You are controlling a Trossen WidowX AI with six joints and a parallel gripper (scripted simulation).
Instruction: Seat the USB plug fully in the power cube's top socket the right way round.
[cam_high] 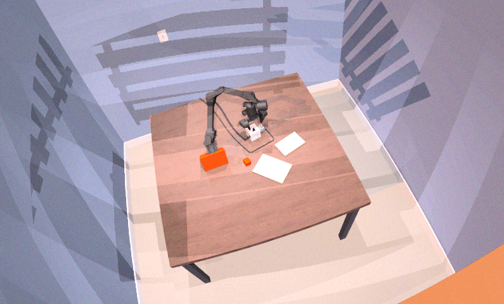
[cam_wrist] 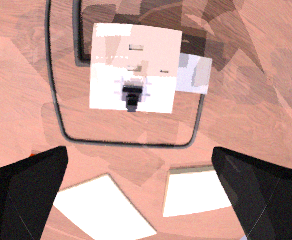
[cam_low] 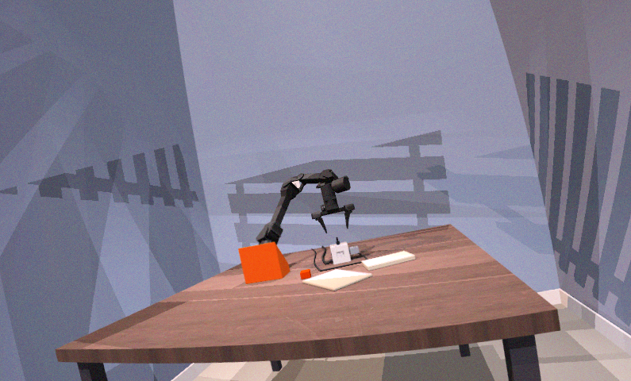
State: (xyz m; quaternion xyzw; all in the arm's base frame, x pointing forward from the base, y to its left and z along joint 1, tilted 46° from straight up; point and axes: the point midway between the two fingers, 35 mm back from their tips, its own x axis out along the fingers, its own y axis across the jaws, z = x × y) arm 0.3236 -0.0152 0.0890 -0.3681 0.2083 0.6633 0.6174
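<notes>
My gripper tip is now 5 cm above the dark USB plug, 2 cm to the right of it and 1 cm past it. From my gripper tip the other things lie so: orange cube 15 cm to the right, 13 cm below, 13 cm behind.
</notes>
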